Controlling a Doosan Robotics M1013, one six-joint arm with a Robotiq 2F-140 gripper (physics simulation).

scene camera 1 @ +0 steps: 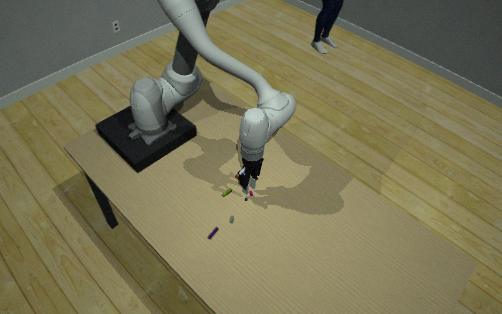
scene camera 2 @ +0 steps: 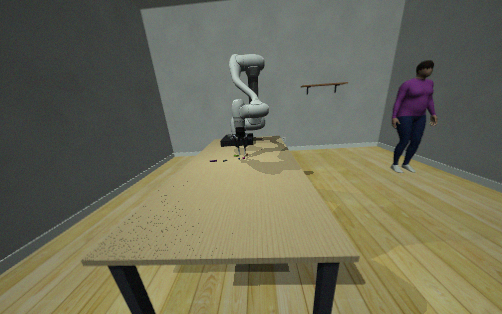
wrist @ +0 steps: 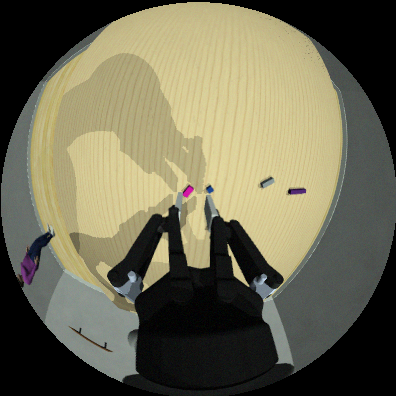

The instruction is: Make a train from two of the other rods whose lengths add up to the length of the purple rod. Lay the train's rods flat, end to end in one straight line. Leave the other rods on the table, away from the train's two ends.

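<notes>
My gripper points down, low over the table, its fingers part open with nothing between them. In the wrist view the short magenta rod lies slanted just beyond the left fingertip, and the small blue rod lies just beyond the right one. The grey rod and the longer purple rod lie apart, farther right in the wrist view. The green rod and the orange rod, partly hidden by the gripper, do not show in the wrist view.
The wooden table carries the rods and the arm's black base. The arm's shadow falls around the gripper. A person stands on the floor beyond the table's side.
</notes>
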